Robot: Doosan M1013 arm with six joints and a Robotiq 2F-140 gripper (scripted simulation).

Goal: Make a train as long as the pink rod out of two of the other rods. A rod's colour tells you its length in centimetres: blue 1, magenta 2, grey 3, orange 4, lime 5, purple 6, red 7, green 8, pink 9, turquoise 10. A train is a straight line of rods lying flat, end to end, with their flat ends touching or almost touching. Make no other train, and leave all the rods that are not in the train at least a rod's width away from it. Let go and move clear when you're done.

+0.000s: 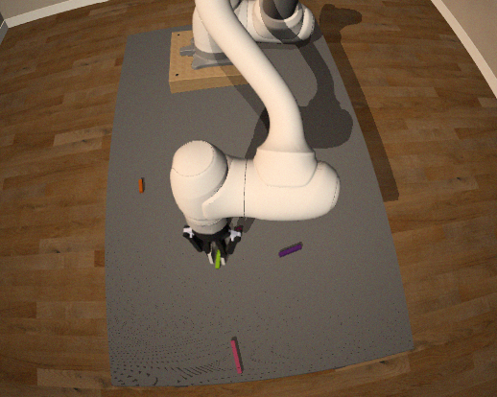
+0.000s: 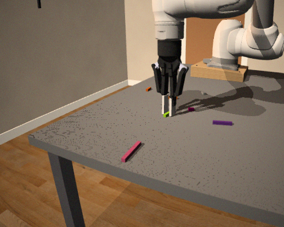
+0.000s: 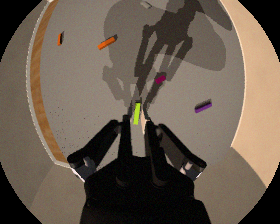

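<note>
Right now the lime rod is 30 mm below my hand. From my hand the other things lie so: purple rod: 180 mm to the left, 30 mm below; magenta rod: 70 mm behind, 60 mm to the left, 30 mm below; pink rod: 270 mm ahead, 10 mm to the left, 30 mm below.
</note>
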